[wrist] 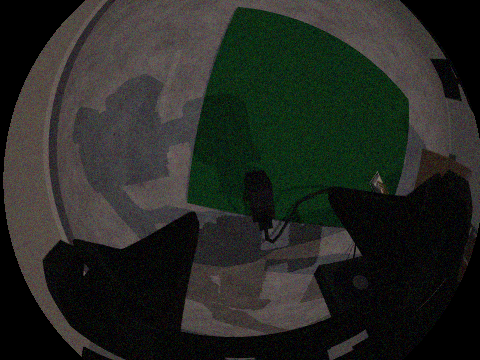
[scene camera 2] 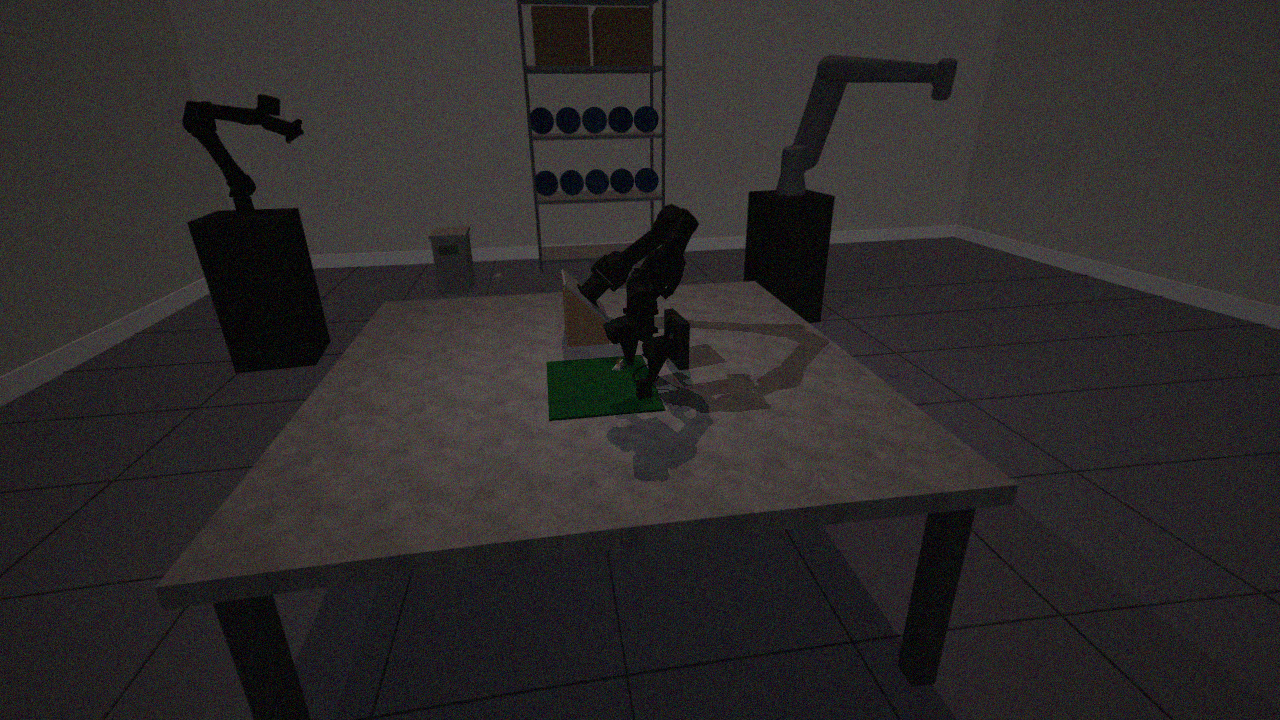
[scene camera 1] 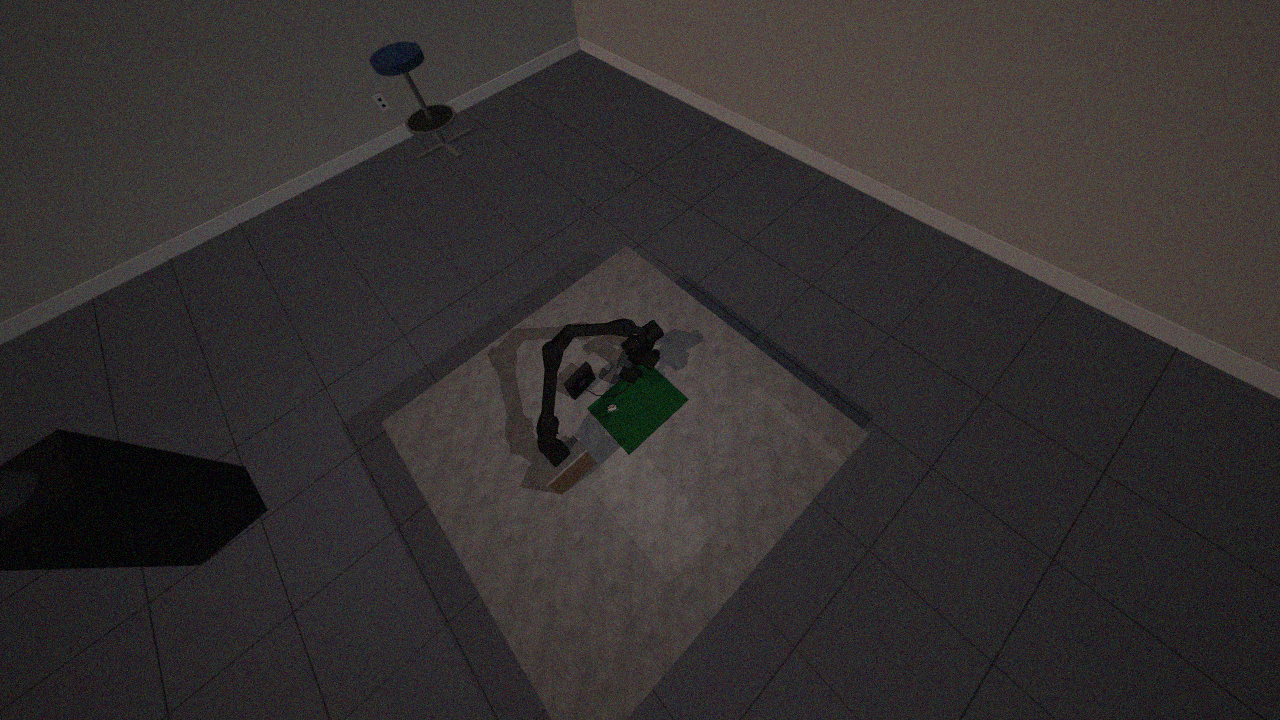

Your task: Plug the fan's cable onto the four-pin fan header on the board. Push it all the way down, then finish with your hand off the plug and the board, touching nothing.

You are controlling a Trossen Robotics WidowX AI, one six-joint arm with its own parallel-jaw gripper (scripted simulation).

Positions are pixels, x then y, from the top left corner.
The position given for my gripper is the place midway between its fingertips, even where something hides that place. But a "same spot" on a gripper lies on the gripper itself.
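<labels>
My gripper shows in scene camera 1 (639, 369), and it shows in scene camera 2 and in the wrist view as well. On a green board, (scene camera 1: 644, 406) and (scene camera 2: 589, 386) are the same spot. On my gripper, too, (scene camera 2: 629, 346) and (wrist: 372, 227) are one and the same spot.
</labels>
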